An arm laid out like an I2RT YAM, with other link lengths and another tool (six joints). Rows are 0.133 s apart.
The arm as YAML. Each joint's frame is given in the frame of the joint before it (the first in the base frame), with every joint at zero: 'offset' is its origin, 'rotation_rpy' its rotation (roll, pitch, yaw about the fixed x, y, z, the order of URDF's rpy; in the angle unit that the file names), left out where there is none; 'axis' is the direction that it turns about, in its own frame. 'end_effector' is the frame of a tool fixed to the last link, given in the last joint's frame.
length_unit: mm
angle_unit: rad
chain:
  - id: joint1
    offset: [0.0, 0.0, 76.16]
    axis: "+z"
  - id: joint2
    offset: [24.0, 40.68, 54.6]
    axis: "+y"
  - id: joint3
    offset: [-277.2, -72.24, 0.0]
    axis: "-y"
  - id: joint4
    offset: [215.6, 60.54, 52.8]
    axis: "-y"
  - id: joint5
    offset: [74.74, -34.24, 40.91]
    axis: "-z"
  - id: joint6
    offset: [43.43, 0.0, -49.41]
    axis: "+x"
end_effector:
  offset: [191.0, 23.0, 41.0]
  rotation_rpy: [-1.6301, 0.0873, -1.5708]
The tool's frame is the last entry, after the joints.
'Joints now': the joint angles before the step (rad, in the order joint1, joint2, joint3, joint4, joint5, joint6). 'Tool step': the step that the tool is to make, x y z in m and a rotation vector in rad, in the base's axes. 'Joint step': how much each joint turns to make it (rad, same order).
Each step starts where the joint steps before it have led.
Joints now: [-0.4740 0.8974 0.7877 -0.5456 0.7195 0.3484]
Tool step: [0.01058 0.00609 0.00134 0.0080 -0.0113 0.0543]
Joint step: [-0.0019 -0.0121 -0.0001 0.0141 -0.0523 -0.0310]
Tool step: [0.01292 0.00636 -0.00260 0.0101 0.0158 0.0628]
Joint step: [-0.0010 0.0057 0.0040 0.0099 -0.0527 -0.0448]
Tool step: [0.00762 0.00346 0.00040 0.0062 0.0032 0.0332]
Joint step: [-0.0003 0.0063 0.0090 0.0027 -0.0296 -0.0195]
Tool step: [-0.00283 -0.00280 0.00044 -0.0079 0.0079 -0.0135]
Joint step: [-0.0029 0.0031 0.0002 0.0013 0.0148 -0.0031]
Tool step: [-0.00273 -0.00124 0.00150 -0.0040 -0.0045 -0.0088]
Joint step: [-0.0046 -0.0060 -0.0016 0.0006 0.0043 0.0015]
